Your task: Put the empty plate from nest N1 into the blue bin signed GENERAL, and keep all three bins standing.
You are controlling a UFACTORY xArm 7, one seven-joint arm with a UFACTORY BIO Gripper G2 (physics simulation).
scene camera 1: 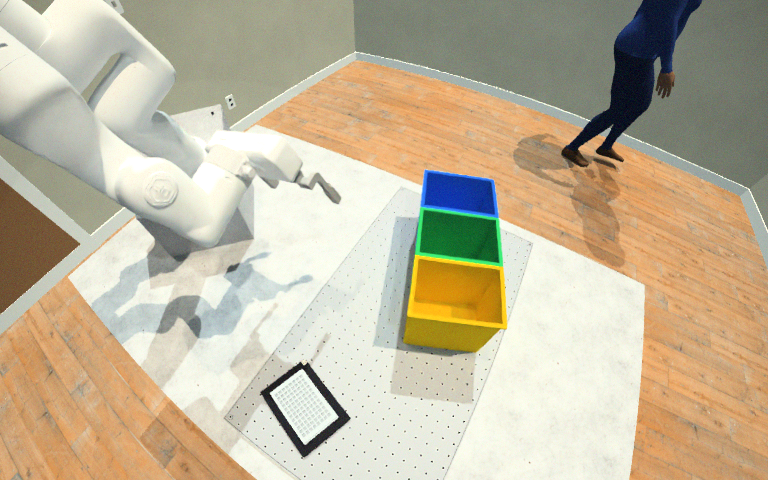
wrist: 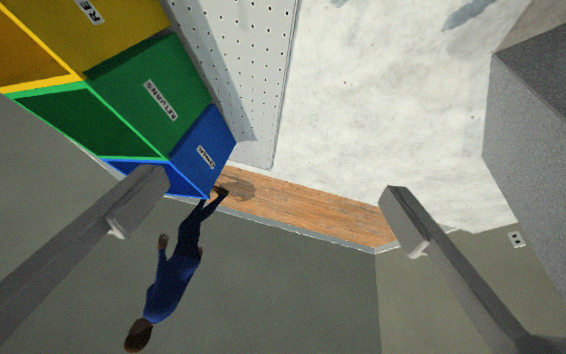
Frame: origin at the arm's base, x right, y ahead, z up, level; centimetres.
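Seen in the pictures: hand, its tool point: [scene camera 1: 299,186] [wrist: 276,208]; arm's base, origin of its link: [scene camera 1: 189,160].
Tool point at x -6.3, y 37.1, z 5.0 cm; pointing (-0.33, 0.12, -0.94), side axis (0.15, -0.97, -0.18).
Pixels of each thing's top centre, then the offset from my tool point to it. "spot": a spot on its surface instead. Level surfaces: height alone.
- white plate, centre of its top: [scene camera 1: 302,404] dx +29.2, dy +20.4, dz -25.4 cm
- black-framed nest, a spot on its surface: [scene camera 1: 305,450] spot: dx +35.6, dy +26.3, dz -26.9 cm
- blue bin, centre of its top: [scene camera 1: 459,192] [wrist: 158,180] dx -27.2, dy +23.2, dz -10.1 cm
- green bin, centre of its top: [scene camera 1: 460,235] [wrist: 93,130] dx -15.5, dy +28.9, dz -10.1 cm
- yellow bin, centre of its top: [scene camera 1: 459,290] dx -3.7, dy +34.5, dz -10.1 cm
- perforated board, height of its surface: dz -28.1 cm
The white plate [scene camera 1: 302,405] with a grid of wells lies in a black-framed nest [scene camera 1: 305,450] at the lower left of the board in the scene view. It does not show in the wrist view. The blue bin [scene camera 1: 459,195] [wrist: 213,131] stands upright at the far end of the bin row; its sign is small in the wrist view. My gripper [scene camera 1: 305,191] [wrist: 275,186] is open and empty, in the air left of the bins in the scene view, well away from the plate. In the wrist view one finger overlaps part of the blue bin's opening.
The green bin [scene camera 1: 458,234] [wrist: 185,85], signed RETURNS, and the yellow bin [scene camera 1: 441,335] [wrist: 127,30] stand upright in a row with the blue one on the perforated board [scene camera 1: 362,418] [wrist: 260,60]. A person [scene camera 1: 634,73] [wrist: 175,280] is beyond the bins.
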